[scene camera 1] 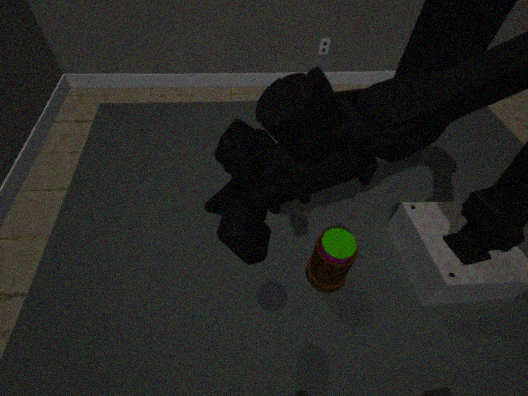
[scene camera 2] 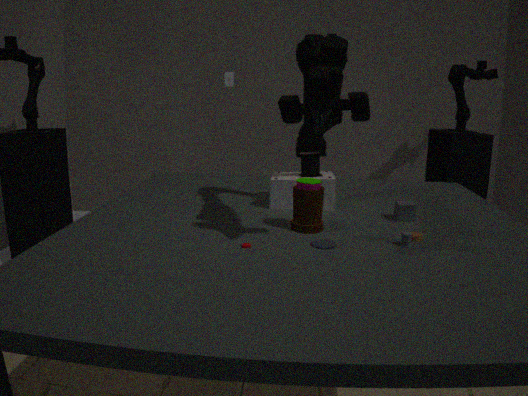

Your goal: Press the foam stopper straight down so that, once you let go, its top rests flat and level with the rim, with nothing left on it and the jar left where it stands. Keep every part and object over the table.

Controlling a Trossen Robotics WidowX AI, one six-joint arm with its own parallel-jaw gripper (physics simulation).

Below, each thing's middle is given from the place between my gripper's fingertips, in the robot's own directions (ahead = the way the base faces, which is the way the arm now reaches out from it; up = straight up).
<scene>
My hand is 220 mm past the green foam stopper (scene camera 1: 338, 245), 30 mm to the right of it and 150 mm above it. The rest, counted from my hand: brown jar (scene camera 2: 307, 204) 220 mm behind, 30 mm to the left, 200 mm below.
</scene>
